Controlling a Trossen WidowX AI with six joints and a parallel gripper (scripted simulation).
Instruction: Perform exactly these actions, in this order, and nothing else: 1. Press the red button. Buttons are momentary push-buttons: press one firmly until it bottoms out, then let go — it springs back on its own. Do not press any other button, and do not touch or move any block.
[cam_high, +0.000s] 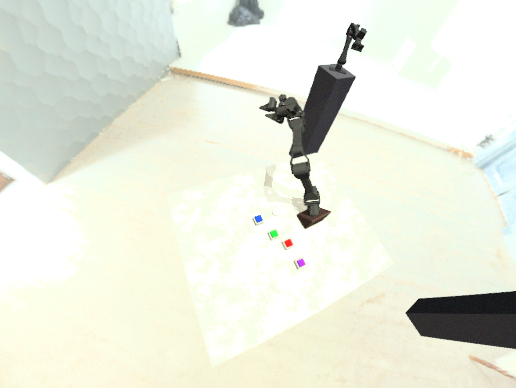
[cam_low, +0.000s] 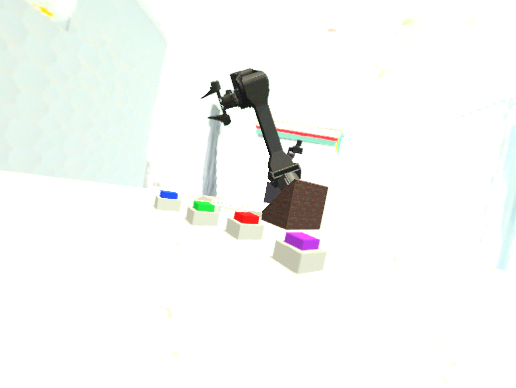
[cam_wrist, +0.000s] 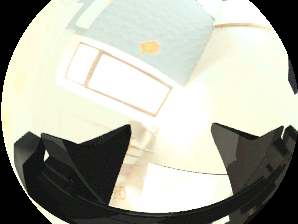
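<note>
Now: gripper tip 13 cm short of the red button, 62 cm to the right of it and 35 cm above it. The rest, counted from my gripper tip: green button: 17 cm ahead, 54 cm to the left, 35 cm below; then purple button: 13 cm ahead, 74 cm to the left, 35 cm below; then blue button: 21 cm ahead, 43 cm to the left, 35 cm below.
</note>
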